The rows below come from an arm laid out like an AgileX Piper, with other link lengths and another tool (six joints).
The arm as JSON. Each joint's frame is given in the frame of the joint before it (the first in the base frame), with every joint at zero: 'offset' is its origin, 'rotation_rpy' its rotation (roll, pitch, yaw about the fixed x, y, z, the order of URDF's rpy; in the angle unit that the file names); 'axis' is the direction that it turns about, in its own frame. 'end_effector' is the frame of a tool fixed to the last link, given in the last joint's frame.
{
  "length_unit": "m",
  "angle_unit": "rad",
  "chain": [
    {
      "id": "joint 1",
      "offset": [
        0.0,
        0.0,
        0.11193
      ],
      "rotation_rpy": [
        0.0,
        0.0,
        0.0
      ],
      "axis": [
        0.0,
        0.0,
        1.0
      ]
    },
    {
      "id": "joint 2",
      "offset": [
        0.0,
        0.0,
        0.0
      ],
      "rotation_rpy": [
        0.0,
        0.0,
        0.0
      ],
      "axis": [
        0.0,
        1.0,
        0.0
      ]
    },
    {
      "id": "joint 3",
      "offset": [
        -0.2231,
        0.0,
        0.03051
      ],
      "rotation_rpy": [
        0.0,
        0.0,
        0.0
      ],
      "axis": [
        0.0,
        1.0,
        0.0
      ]
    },
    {
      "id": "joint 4",
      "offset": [
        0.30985,
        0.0,
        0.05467
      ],
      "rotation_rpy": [
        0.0,
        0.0,
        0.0
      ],
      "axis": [
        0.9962,
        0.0,
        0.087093
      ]
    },
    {
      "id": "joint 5",
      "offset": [
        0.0,
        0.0,
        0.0
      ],
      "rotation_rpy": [
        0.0,
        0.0,
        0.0
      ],
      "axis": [
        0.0,
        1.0,
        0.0
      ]
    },
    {
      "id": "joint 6",
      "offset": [
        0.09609,
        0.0,
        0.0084
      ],
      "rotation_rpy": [
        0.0,
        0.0,
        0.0
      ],
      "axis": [
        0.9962,
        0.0,
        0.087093
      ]
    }
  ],
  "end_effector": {
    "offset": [
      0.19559,
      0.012,
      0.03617
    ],
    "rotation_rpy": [
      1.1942,
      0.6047,
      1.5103
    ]
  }
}
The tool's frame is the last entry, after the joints.
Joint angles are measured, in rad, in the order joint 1, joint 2, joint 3, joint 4, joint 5, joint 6. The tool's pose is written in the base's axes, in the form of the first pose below.
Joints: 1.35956 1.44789 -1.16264 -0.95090 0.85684 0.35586
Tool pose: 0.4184 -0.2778 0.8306 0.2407 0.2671 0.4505 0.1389
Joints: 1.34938 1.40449 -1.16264 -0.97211 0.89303 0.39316
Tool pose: 0.4373 -0.2470 0.8293 0.2450 0.2786 0.4369 0.1617
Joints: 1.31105 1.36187 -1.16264 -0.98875 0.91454 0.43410
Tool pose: 0.4571 -0.2045 0.8285 0.2506 0.2992 0.4176 0.1843
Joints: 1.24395 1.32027 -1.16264 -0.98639 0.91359 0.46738
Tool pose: 0.4729 -0.1542 0.8278 0.2595 0.3255 0.3936 0.2045
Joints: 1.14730 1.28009 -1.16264 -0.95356 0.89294 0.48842
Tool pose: 0.4820 -0.0954 0.8277 0.2711 0.3555 0.3637 0.2204
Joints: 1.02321 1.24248 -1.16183 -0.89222 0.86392 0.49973
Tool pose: 0.4861 -0.0258 0.8268 0.2819 0.3879 0.3249 0.2313
